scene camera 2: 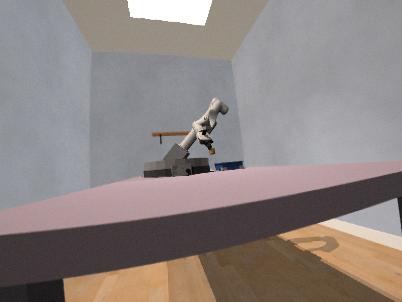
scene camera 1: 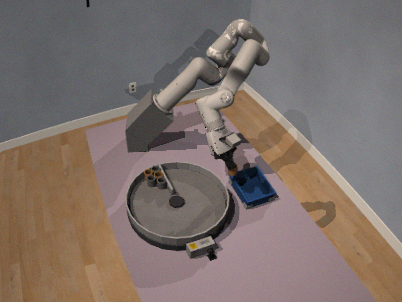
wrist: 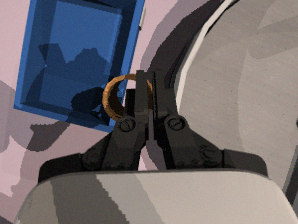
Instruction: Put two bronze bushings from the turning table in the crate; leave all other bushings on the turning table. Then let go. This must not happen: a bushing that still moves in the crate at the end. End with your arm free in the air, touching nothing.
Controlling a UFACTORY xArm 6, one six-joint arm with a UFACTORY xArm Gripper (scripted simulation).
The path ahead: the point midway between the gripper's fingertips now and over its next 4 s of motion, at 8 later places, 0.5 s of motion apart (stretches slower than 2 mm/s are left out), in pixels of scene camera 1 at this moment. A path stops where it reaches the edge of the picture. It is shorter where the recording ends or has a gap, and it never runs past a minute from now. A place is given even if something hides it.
The gripper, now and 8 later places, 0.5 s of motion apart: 231, 168; 252, 167; 255, 167; 255, 167; 254, 173; 253, 178; 253, 178; 252, 182; 251, 184
